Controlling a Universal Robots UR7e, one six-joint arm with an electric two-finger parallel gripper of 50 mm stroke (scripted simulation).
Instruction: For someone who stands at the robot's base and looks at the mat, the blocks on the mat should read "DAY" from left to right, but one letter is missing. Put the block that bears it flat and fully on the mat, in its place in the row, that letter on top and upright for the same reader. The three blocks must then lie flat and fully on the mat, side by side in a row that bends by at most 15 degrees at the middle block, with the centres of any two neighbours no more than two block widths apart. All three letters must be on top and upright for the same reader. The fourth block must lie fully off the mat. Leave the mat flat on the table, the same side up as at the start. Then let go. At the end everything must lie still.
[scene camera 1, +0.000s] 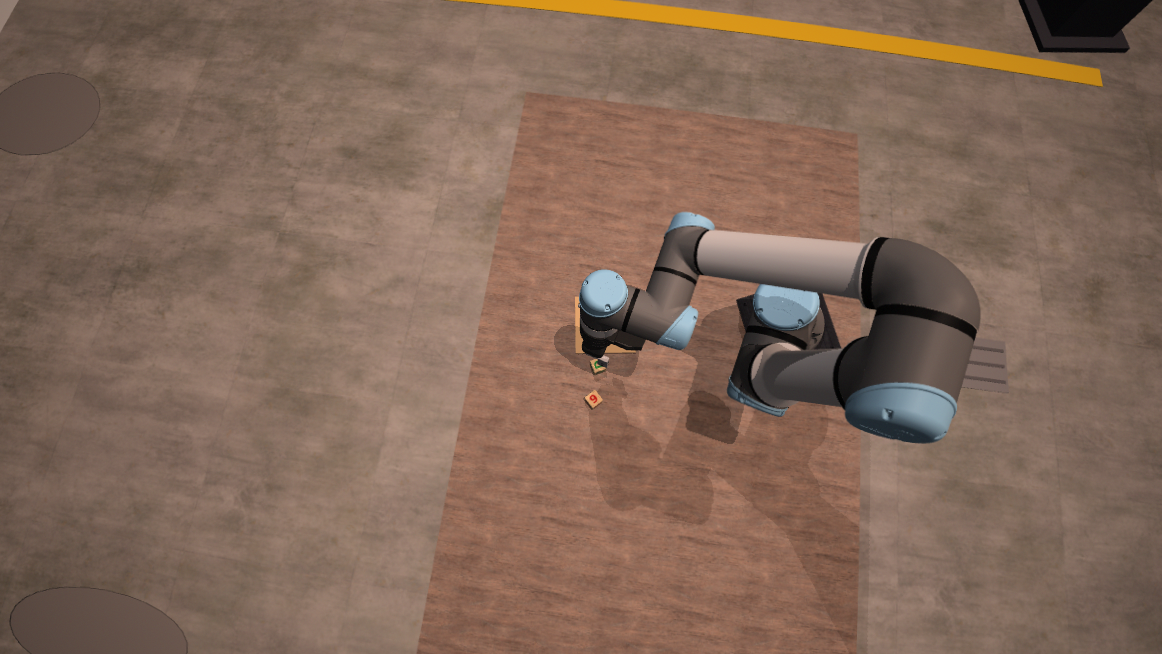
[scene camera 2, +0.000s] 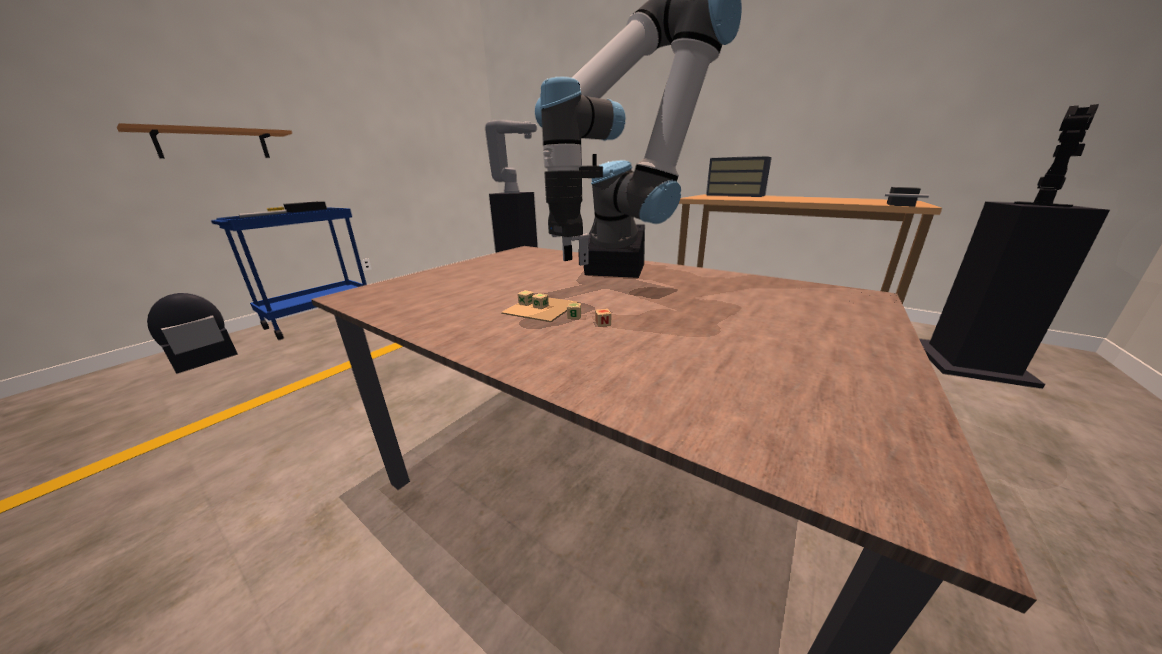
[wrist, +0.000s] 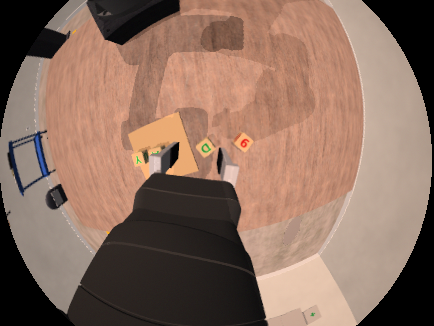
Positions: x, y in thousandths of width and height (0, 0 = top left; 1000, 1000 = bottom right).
Labels:
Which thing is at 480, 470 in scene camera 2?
A tan mat.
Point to my gripper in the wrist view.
At 457, 468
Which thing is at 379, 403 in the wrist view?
A tan mat.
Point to my gripper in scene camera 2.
495, 401

